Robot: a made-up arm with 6 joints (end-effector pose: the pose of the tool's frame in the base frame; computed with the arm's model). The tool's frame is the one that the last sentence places. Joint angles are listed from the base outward.
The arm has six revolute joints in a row. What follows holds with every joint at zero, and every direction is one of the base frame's.
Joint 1 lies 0.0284 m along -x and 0.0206 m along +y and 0.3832 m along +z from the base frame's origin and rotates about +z.
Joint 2 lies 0.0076 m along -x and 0.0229 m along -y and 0.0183 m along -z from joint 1 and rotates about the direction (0, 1, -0.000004).
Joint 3 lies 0.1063 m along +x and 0.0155 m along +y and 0.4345 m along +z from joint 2 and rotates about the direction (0, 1, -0.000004).
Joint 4 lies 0.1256 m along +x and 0.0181 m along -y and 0.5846 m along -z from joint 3 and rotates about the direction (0, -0.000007, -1).
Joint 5 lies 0.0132 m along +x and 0.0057 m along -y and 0.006 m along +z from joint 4 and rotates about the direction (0, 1, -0.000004).
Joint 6 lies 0.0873 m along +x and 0.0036 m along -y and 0.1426 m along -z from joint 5 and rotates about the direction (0, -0.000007, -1).
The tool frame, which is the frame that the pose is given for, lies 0.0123 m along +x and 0.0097 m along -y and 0.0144 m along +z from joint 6; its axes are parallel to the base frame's.
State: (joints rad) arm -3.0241 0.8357 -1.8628 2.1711 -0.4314 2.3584
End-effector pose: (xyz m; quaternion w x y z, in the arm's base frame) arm -1.0135 0.0333 0.2693 0.6812 -0.1438 0.3785 -0.6099
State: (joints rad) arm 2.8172 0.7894 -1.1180 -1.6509 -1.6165 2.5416
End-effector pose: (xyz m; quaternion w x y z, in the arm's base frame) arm -0.6839 0.1221 0.1607 0.2976 -0.1450 0.6984 0.6346
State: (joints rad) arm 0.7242 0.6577 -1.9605 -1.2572 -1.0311 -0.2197
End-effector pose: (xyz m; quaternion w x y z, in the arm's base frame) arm 0.5789 0.7397 0.6842 0.0182 0.1085 -0.7401 0.6634
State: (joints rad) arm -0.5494 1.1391 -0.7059 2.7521 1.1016 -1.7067
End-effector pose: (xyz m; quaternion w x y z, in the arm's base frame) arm 0.2175 -0.1386 -0.2807 0.6235 0.2593 -0.2332 -0.6998
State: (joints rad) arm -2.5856 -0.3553 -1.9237 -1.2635 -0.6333 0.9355
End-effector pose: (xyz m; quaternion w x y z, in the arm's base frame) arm -0.2133 -0.2339 1.3694 0.3770 -0.8827 -0.2259 -0.1664
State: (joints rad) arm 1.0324 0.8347 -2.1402 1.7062 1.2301 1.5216
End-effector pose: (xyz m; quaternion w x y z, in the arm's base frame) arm 0.4788 0.9834 0.5063 0.5832 0.2319 0.6810 -0.3772
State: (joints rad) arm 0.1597 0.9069 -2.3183 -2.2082 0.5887 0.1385
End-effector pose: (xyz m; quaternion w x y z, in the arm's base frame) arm 1.1068 0.2093 0.5580 0.4073 -0.7164 -0.2895 0.4868
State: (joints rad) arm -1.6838 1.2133 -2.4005 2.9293 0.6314 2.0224
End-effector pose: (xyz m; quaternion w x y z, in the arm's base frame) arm -0.1677 -1.1272 0.2623 0.6150 -0.7783 -0.1036 -0.0723
